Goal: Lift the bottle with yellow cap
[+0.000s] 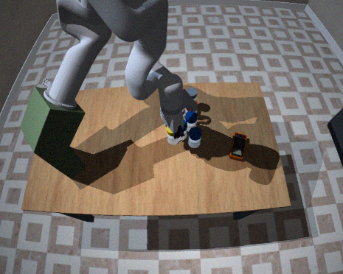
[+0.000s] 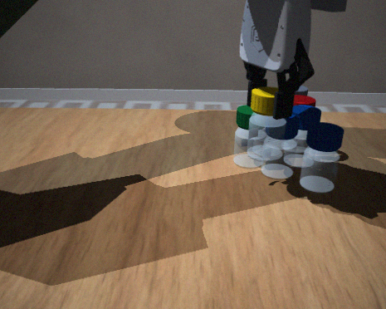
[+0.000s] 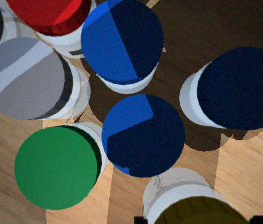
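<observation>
My hand is 40 mm above the yellow-capped bottle. Round my hand: red-capped bottle 180 mm to the left, 100 mm below, 20 mm ahead; then multimeter 280 mm ahead, 140 mm below, 100 mm to the left; then green-capped bottle 100 mm below, 80 mm to the left, 50 mm behind.
</observation>
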